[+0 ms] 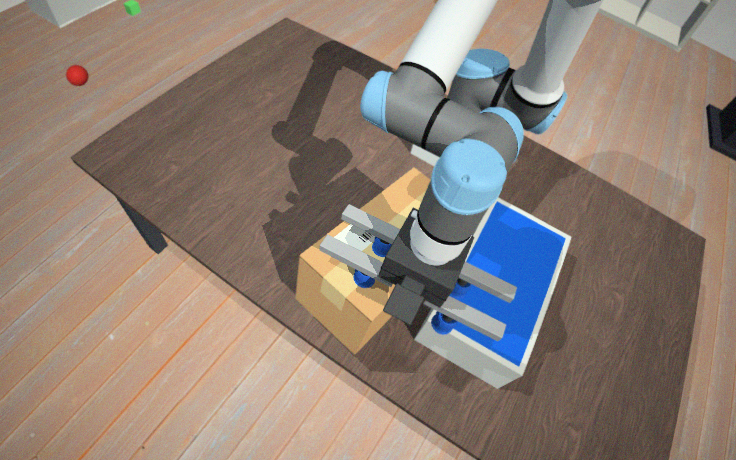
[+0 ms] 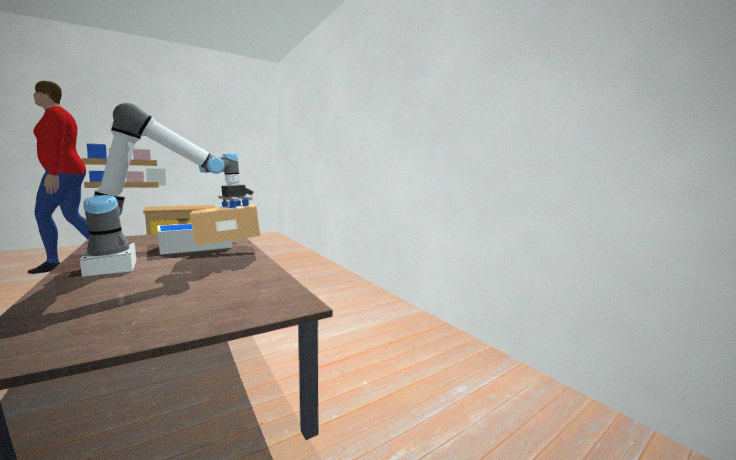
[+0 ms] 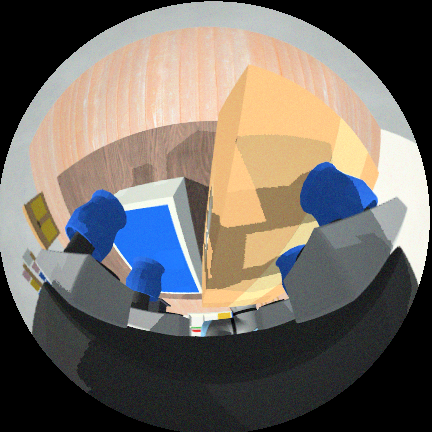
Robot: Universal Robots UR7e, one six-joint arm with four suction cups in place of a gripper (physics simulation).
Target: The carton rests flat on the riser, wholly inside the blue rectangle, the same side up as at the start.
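Where they show: hand, its tool point: [image 3: 208,235]; arm's base, origin of its link: [image 2: 109,250].
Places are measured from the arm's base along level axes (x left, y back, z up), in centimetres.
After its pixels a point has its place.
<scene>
The tan carton [image 1: 339,292] @(x -1.6, y -64.8, z 17.4 cm) [image 2: 204,228] @(x -4.3, y -38.6, z 7.2 cm) [image 3: 273,120] hangs a little tilted above the table, right beside the riser's near-left long side. Its bottom is lower than the riser's top. My suction gripper [image 1: 412,274] @(x 7.5, y -57.3, z 15.4 cm) [image 2: 235,201] @(x 7.5, y -57.3, z 15.4 cm) sits over the carton's edge nearest the riser. Two blue cups [image 3: 334,193] press on the carton's top and hold it. The other two cups [image 3: 96,221] hang free over the riser's edge. The white riser [image 1: 467,356] @(x 23.4, y -56.8, z -1.0 cm) [image 2: 184,244] @(x 14.5, y -31.8, z -3.7 cm) [image 3: 177,201] @(x 13.2, y -54.1, z 1.8 cm) bears the blue rectangle [image 1: 521,265] @(x 26.2, y -35.1, z 4.1 cm) [image 2: 174,226] @(x 28.2, y -29.2, z 4.1 cm) [image 3: 153,241] @(x 20.3, y -47.4, z 4.1 cm), which has nothing on it.
The dark wooden table [image 1: 229,137] @(x -55.4, y -30.3, z -7.9 cm) [image 2: 229,297] @(x -60.0, y -34.6, z -7.9 cm) carries the riser and the arm's white base [image 1: 423,155] @(x -5.9, y -8.2, z -6.1 cm) behind the carton. An open cardboard box [image 2: 165,212] stands farther back, below wall shelves [image 2: 147,184]. The table's front edge lies close to the carton.
</scene>
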